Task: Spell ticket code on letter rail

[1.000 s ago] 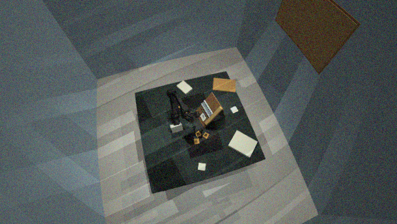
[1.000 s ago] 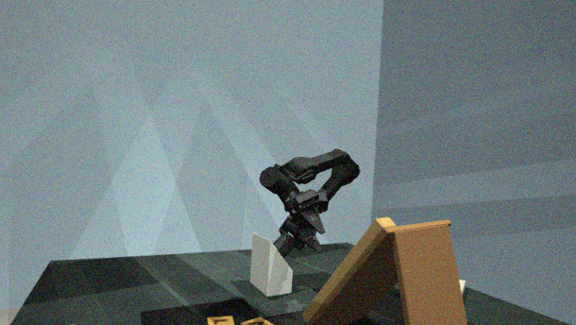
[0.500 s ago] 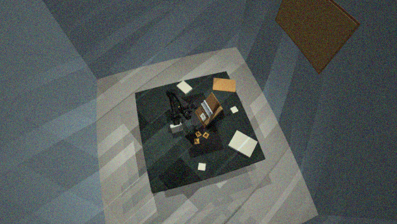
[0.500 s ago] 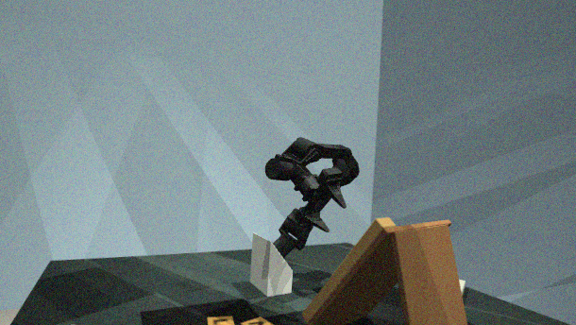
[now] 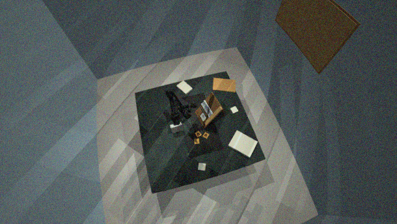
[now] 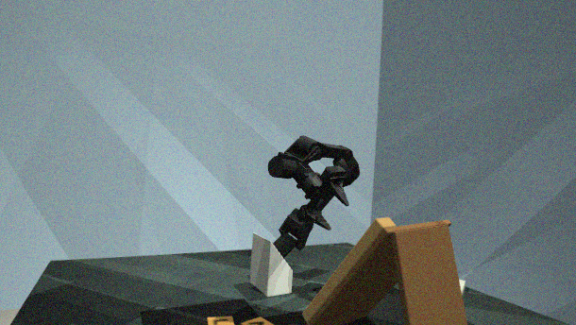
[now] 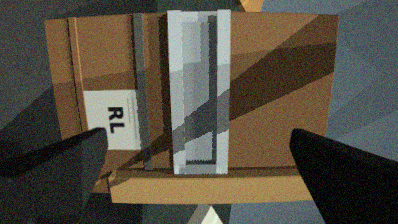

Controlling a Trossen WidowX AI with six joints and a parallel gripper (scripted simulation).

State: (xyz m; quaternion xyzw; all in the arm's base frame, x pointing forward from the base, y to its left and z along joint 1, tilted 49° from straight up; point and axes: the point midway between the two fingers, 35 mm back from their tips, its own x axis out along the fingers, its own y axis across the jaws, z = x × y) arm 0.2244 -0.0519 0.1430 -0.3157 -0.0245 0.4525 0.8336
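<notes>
Right now the orange letter tile is 28 cm to the right of my gripper tip, 26 cm below it and 3 cm behind it. From my gripper tip the other things lie so: flat orange panel: 46 cm ahead, 42 cm to the left, 25 cm below; then white ticket: 19 cm below, 9 cm ahead, 2 cm to the right; then yellow letter tile: 26 cm below, 20 cm to the right.
</notes>
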